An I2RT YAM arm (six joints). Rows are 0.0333 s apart.
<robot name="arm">
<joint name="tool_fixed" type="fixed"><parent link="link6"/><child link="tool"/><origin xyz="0 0 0" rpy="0 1.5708 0"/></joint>
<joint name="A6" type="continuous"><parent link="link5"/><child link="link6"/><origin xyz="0.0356 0 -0.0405" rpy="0 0 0"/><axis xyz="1 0 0"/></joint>
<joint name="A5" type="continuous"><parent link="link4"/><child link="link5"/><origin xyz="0.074 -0.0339 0.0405" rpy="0 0 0"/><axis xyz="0 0 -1"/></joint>
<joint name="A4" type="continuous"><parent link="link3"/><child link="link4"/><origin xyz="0.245 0.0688 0.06" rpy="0 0 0"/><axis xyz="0 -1 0"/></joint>
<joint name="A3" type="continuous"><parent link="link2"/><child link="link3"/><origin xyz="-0.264 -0.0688 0" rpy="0 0 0"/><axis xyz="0 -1 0"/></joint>
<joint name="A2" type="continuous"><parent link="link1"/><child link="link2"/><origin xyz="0.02 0.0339 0.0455" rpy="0 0 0"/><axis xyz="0 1 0"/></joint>
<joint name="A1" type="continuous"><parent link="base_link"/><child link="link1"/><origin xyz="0 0 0.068" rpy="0 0 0"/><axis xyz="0 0 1"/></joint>
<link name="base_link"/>
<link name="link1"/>
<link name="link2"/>
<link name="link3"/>
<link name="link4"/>
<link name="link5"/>
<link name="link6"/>
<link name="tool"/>
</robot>
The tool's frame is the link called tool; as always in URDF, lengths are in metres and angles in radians. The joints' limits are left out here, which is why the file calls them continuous.
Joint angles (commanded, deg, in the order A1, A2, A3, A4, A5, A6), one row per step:
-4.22 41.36 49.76 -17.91 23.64 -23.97
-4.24 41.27 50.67 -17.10 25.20 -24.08
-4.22 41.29 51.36 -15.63 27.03 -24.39
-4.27 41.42 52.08 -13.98 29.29 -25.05
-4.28 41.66 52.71 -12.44 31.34 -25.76
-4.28 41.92 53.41 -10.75 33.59 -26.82
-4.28 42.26 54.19 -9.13 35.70 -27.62
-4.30 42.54 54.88 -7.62 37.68 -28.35
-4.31 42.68 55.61 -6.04 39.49 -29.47
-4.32 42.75 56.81 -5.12 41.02 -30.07
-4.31 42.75 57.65 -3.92 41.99 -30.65
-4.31 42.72 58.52 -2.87 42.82 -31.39
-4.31 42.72 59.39 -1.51 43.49 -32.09
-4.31 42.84 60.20 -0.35 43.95 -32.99
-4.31 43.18 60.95 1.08 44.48 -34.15
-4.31 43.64 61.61 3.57 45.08 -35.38
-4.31 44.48 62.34 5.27 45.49 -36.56
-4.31 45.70 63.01 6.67 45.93 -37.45
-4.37 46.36 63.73 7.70 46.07 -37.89
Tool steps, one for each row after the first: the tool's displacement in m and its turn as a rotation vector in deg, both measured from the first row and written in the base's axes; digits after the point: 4 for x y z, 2 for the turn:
-0.0019 -0.0008 0.0071 -0.46 -1.74 -1.55
-0.0032 -0.0017 0.0139 -1.10 -3.70 -3.31
-0.0043 -0.0030 0.0209 -2.01 -5.57 -5.56
-0.0048 -0.0041 0.0268 -2.85 -7.09 -7.58
-0.0057 -0.0052 0.0333 -3.91 -8.59 -9.80
-0.0064 -0.0062 0.0399 -4.65 -10.13 -11.93
-0.0074 -0.0072 0.0459 -5.24 -11.56 -13.97
-0.0092 -0.0079 0.0525 -6.06 -12.98 -15.85
-0.0124 -0.0085 0.0606 -6.38 -14.59 -17.48
-0.0152 -0.0087 0.0673 -6.65 -16.21 -18.55
-0.0183 -0.0088 0.0740 -7.02 -17.65 -19.50
-0.0215 -0.0089 0.0810 -7.31 -19.39 -20.31
-0.0237 -0.0089 0.0870 -7.78 -20.64 -20.92
-0.0248 -0.0091 0.0927 -8.44 -21.70 -21.62
-0.0257 -0.0093 0.0993 -9.01 -23.54 -22.49
-0.0240 -0.0096 0.1041 -9.67 -24.32 -23.10
-0.0195 -0.0101 0.1073 -10.17 -24.54 -23.68
-0.0184 -0.0104 0.1113 -10.36 -25.31 -24.01

